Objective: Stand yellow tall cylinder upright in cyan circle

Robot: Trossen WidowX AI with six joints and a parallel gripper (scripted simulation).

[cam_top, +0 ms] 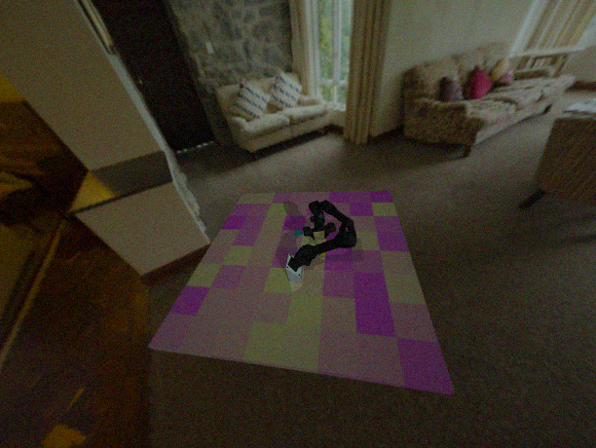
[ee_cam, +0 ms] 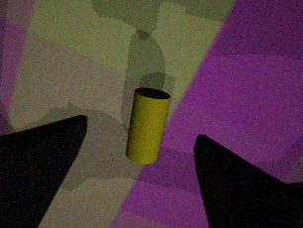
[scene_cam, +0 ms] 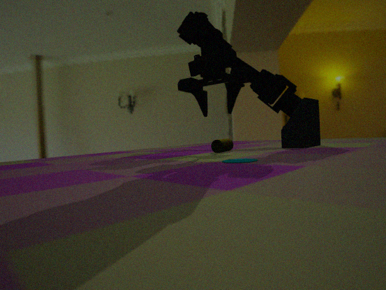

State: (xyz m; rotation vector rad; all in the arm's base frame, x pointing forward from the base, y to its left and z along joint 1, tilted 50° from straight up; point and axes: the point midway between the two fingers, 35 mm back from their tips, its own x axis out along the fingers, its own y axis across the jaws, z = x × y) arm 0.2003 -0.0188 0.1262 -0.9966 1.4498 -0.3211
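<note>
Right now the yellow tall cylinder is 30 mm behind my gripper tip, 20 mm to the right of it and 80 mm below it. The rest, counted from my gripper tip: cyan circle (120 mm ahead, 180 mm to the left, 90 mm below).
</note>
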